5 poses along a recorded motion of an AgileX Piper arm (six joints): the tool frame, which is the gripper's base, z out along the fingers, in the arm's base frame.
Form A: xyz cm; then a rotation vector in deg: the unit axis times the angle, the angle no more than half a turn.
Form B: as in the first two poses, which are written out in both.
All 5 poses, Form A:
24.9, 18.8, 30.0, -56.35, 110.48, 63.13
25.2, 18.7, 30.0, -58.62, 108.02, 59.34
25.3, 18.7, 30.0, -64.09, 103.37, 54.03
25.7, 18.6, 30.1, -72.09, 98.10, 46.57
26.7, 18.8, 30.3, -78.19, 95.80, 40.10
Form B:
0.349, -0.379, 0.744, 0.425, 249, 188, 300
0.371, -0.399, 0.735, 0.404, 252, 187, 300
0.398, -0.442, 0.713, 0.372, 253, 187, 300
0.420, -0.502, 0.683, 0.324, 257, 186, 301
0.423, -0.545, 0.668, 0.280, 267, 188, 303

